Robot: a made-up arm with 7 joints.
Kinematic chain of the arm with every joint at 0, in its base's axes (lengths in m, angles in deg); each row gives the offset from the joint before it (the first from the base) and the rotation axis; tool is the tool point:
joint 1: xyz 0 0 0 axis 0 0.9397 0.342
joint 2: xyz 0 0 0 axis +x
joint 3: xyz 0 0 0 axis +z
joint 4: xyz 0.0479 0 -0.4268 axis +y
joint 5: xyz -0.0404 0 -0.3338 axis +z
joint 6: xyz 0 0 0 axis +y
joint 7: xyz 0 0 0 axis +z
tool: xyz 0 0 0
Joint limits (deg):
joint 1: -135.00..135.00
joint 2: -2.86..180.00
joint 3: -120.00..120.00
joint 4: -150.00..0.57
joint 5: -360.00..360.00
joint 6: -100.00..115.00
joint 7: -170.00..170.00
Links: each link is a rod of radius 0.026 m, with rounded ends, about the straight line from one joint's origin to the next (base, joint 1, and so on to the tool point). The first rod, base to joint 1, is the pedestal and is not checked.
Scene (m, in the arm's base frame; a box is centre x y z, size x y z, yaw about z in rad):
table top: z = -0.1
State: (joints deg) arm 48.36 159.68 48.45 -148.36 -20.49 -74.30 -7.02
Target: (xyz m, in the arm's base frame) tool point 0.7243 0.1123 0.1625
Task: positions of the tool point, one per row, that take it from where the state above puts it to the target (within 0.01 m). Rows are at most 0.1 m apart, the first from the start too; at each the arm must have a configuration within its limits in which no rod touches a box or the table.
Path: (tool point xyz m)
1: 0.3808 -0.0565 0.0204
2: 0.4581 -0.0507 0.0251
3: 0.5290 -0.0358 0.0361
4: 0.5915 -0.0132 0.0530
5: 0.6434 0.0150 0.0751
6: 0.6834 0.0467 0.1016
7: 0.7106 0.0799 0.1312
8: 0.7243 0.1123 0.1625

